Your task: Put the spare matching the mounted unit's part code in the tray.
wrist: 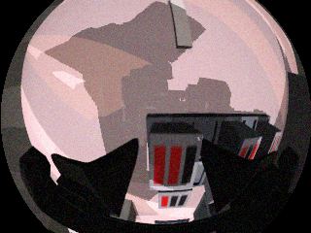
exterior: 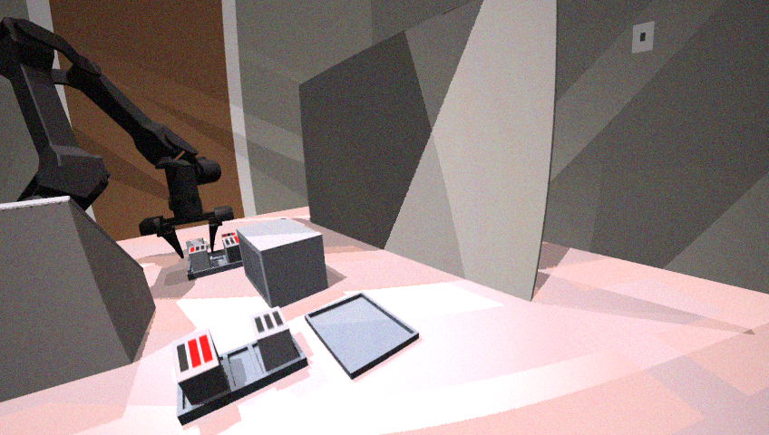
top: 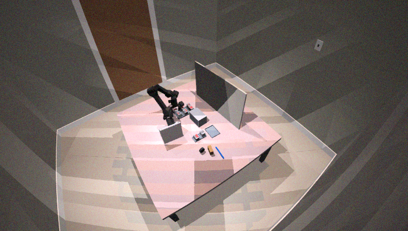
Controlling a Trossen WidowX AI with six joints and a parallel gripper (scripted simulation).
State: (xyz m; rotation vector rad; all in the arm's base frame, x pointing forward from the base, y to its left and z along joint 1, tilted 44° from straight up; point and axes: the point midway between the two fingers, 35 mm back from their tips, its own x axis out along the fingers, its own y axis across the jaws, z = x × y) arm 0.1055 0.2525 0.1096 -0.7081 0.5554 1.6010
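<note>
My gripper tip is now 3 cm below the grey spare. Also, from my gripper tip: tall grey panel 41 cm ahead, 14 cm to the right, 21 cm above; then mounted unit 17 cm ahead, 19 cm to the right, 3 cm above; then flat grey tray 24 cm ahead, 38 cm to the right, 2 cm below.
</note>
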